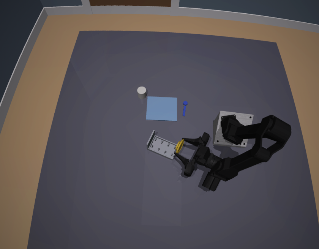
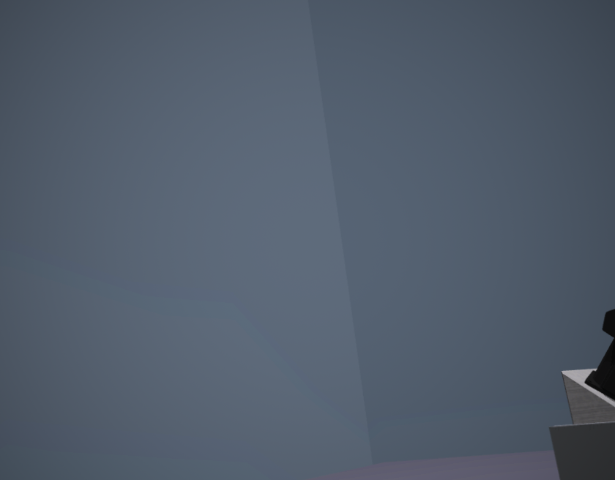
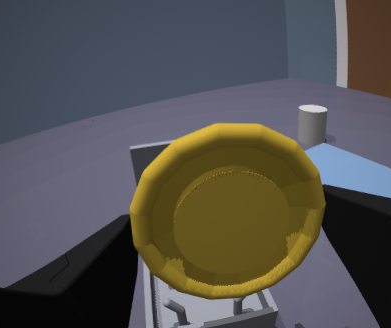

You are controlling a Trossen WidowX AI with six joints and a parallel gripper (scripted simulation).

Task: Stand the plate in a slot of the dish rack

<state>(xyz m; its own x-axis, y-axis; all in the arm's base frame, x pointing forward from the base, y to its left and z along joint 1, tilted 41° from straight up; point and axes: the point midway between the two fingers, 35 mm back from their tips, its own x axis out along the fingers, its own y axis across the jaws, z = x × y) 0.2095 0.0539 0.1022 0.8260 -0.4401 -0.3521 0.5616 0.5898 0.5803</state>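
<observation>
My gripper tip is now 60 mm short of the grey dish rack, 20 mm to the left of it and 70 mm above it. The rest, counted from my gripper tip: light blue mat 40 mm ahead, 230 mm to the right, 90 mm below; then blue spoon 70 mm behind, 220 mm to the right, 90 mm below; then yellow plate 10 mm behind.
</observation>
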